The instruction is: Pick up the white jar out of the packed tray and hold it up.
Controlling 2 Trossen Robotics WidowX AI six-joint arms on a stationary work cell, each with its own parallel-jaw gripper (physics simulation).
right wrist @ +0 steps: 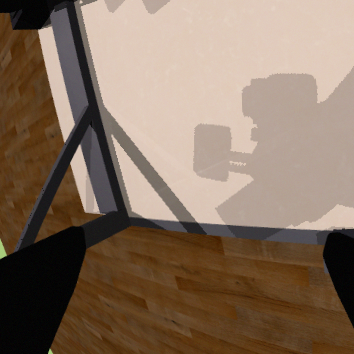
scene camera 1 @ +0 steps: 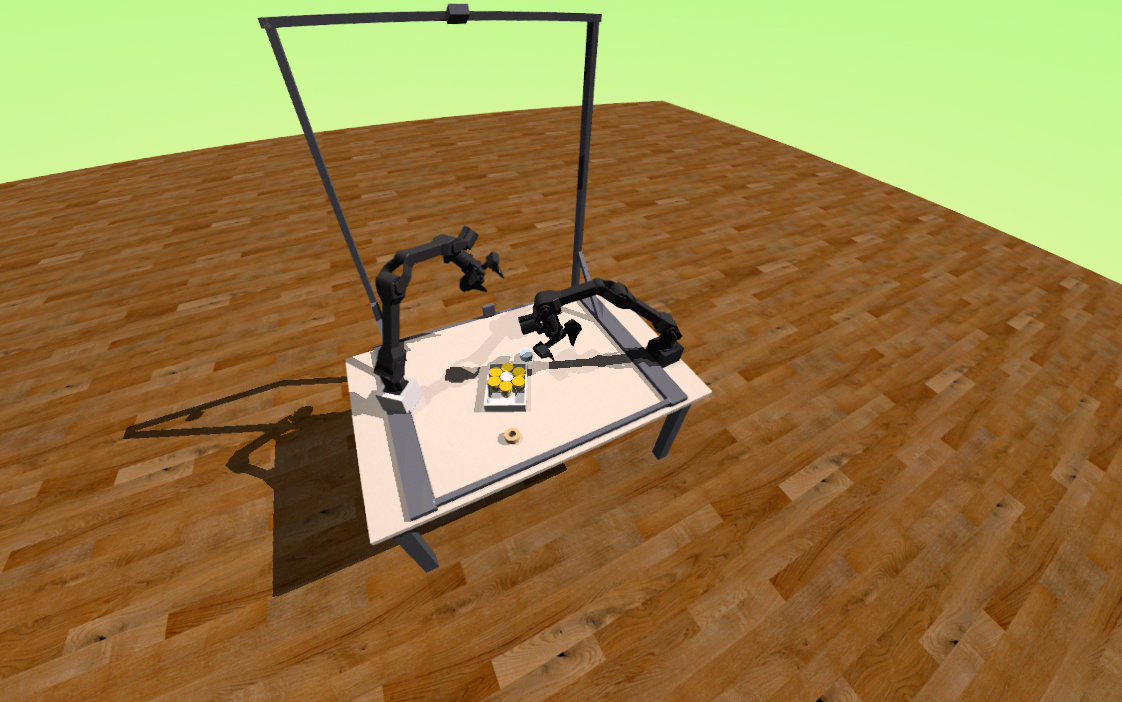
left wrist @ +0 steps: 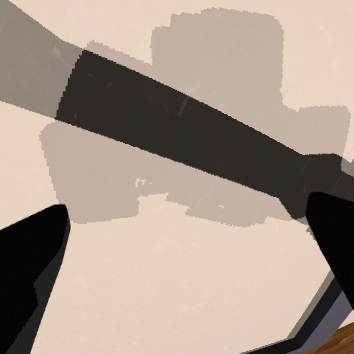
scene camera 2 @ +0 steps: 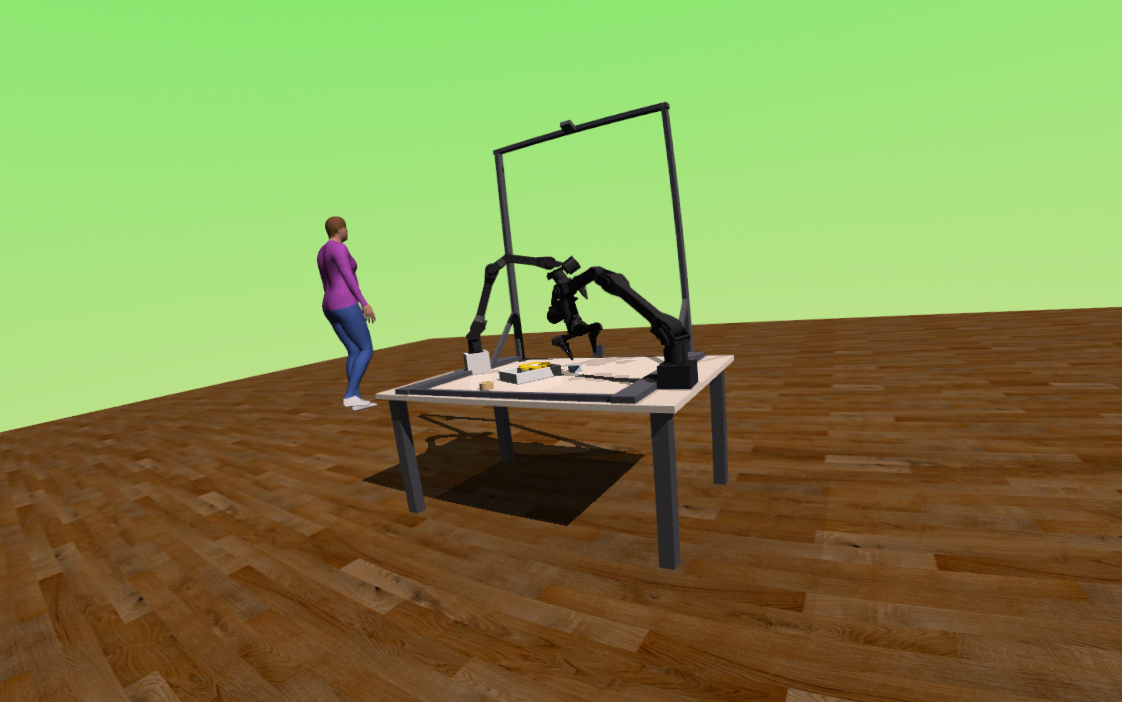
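Seen in the pictures: left gripper, between the fingertips: (scene camera 1: 563, 353) (left wrist: 189, 210) (scene camera 2: 583, 356); right gripper, between the fingertips: (right wrist: 208, 243) (scene camera 1: 495, 284) (scene camera 2: 582, 306); left arm's base, origin of its link: (scene camera 1: 666, 344) (scene camera 2: 677, 362); right arm's base, origin of its link: (scene camera 1: 396, 386) (scene camera 2: 475, 352).
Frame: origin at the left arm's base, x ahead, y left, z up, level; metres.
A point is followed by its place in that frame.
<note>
The white jar (scene camera 1: 506, 376) @(z -0.025, x 0.612, y -0.162 m) stands in the tray (scene camera 1: 504, 406) @(z -0.041, x 0.668, y -0.054 m) (scene camera 2: 529, 378) @(z -0.059, x 0.579, y -0.067 m), ringed by several yellow-topped jars (scene camera 1: 505, 386) @(z -0.025, x 0.634, y -0.121 m) (scene camera 2: 536, 365) @(z -0.028, x 0.603, y -0.162 m). In scene camera 2 I cannot make out the white jar, and it does not show in either wrist view. My left gripper (scene camera 1: 564, 350) @(z 0.004, x 0.386, y -0.144 m) (scene camera 2: 584, 351) @(z 0.004, x 0.386, y -0.144 m) (left wrist: 189, 210) @(z 0.004, x 0.386, y -0.144 m) is open and empty, above the table to the back right of the tray. My right gripper (scene camera 1: 493, 282) @(z 0.170, x 0.519, y -0.444 m) (right wrist: 208, 243) @(z 0.170, x 0.519, y -0.444 m) is open and empty, high over the back part of the table; in scene camera 2 it is partly hidden behind the left arm.
A pale blue round object (scene camera 1: 526, 354) @(z -0.047, x 0.491, y -0.248 m) (scene camera 2: 575, 367) @(z -0.053, x 0.473, y -0.236 m) lies by the tray's back right corner. A tan ring-like object (scene camera 1: 506, 440) @(z -0.058, x 0.713, y 0.061 m) (scene camera 2: 486, 385) @(z -0.054, x 0.673, y 0.073 m) lies in front of the tray. A dark gantry frame (scene camera 1: 372, 18) @(z 0.957, x 0.724, y -0.546 m) (scene camera 2: 612, 120) @(z 0.949, x 0.326, y -0.535 m) rises behind the table. A person (scene camera 2: 337, 277) stands beyond the table's left.
</note>
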